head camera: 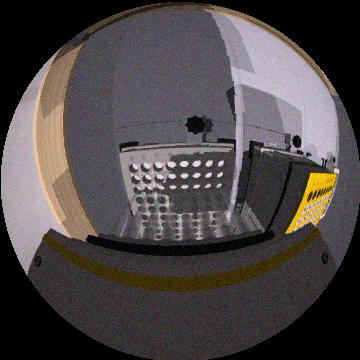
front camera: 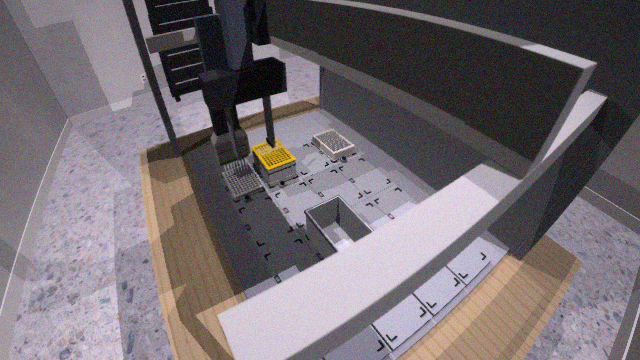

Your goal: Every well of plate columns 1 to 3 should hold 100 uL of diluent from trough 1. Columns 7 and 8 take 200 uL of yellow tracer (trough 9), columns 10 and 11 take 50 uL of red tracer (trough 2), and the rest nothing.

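The white well plate (front camera: 246,184) (head camera: 126,172) lies at the deck's left side. In the head view, three lines of wells at its far edge show pale discs; nearer wells look dark or are blurred behind clear tips. The pipetting head (front camera: 230,145) stands low over the plate's back part, its tips (front camera: 241,167) pointing down; whether they enter wells and what they hold cannot be made out. The trough block (front camera: 334,144) stands at the back right; its liquids cannot be told apart. My parked plate gripper (front camera: 253,150) hangs beside the head, fingers apart, holding nothing.
A tall tip box with a yellow top (front camera: 275,157) (head camera: 315,202) stands right beside the plate, under the gripper's right finger. A deep grey open bin (front camera: 320,232) stands nearer the front. A pale beam (front camera: 360,260) crosses the front view.
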